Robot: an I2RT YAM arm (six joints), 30 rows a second.
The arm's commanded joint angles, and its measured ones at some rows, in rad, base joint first. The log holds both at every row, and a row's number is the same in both.
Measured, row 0:
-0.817 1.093 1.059 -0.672 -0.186 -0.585
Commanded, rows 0 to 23:
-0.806 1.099 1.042 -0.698 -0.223 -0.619
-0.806 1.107 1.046 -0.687 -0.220 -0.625
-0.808 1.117 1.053 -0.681 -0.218 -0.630
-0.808 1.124 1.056 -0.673 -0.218 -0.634
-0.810 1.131 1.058 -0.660 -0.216 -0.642
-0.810 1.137 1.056 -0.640 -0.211 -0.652
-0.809 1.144 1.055 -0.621 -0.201 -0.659
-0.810 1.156 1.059 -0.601 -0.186 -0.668
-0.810 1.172 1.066 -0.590 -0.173 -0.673
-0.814 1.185 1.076 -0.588 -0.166 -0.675
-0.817 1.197 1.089 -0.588 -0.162 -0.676
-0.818 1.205 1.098 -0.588 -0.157 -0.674
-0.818 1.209 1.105 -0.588 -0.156 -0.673
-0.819 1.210 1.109 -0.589 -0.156 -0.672
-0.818 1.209 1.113 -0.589 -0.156 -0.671
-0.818 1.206 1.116 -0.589 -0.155 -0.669
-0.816 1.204 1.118 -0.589 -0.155 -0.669
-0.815 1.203 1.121 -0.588 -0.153 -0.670
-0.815 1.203 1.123 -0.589 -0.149 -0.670
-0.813 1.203 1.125 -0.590 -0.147 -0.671
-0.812 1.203 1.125 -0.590 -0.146 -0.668
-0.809 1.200 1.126 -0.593 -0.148 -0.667
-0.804 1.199 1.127 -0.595 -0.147 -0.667
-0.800 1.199 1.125 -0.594 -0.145 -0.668
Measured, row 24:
-0.815 1.214 1.096 -0.566 -0.130 -0.660
